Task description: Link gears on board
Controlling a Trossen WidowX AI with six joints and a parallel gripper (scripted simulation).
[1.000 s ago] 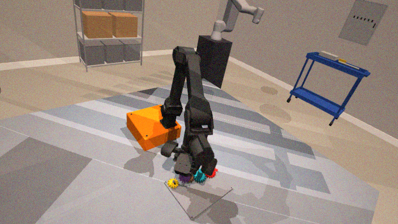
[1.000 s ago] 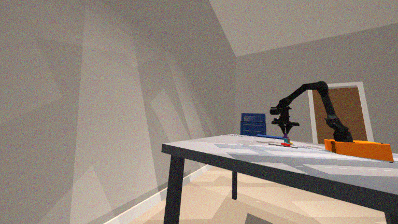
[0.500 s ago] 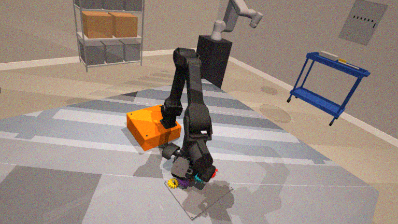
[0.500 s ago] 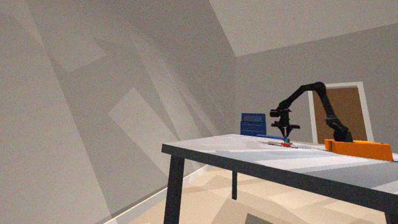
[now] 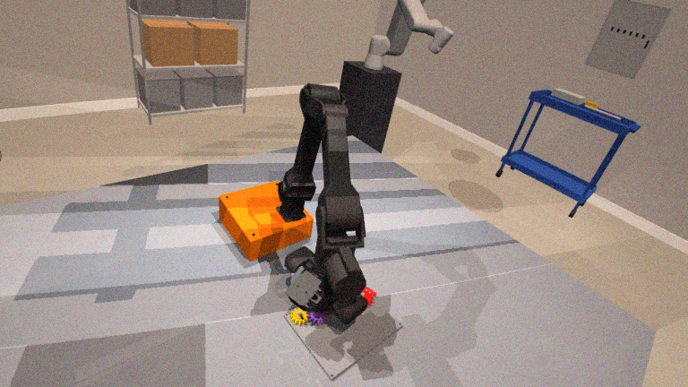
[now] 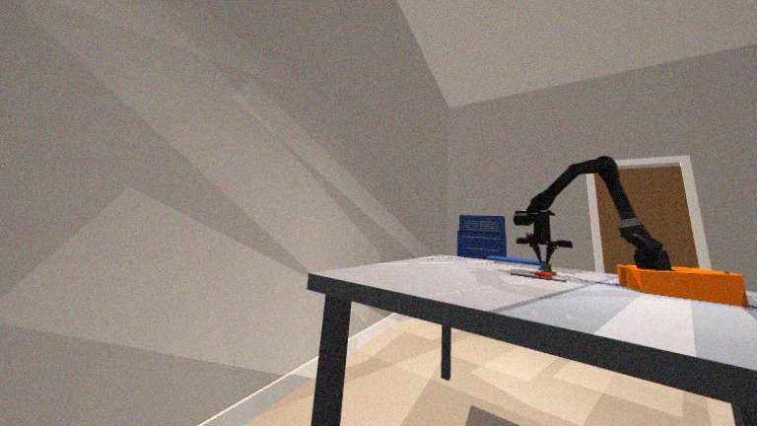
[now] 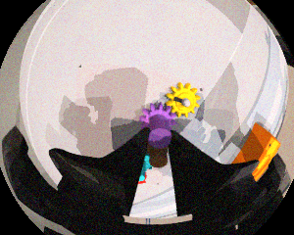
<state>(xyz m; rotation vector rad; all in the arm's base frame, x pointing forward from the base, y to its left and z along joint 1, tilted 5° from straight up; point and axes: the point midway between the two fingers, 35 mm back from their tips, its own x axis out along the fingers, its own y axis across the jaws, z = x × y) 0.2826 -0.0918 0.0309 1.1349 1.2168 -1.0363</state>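
Now: gripper tip 1 cm above the purple gear. Round my gripper tip: teal gear 8 cm to the left, 2 cm below; then yellow gear 2 cm behind, 3 cm to the right, 3 cm below; then brown gear 1 cm behind, 4 cm to the left, 2 cm below.
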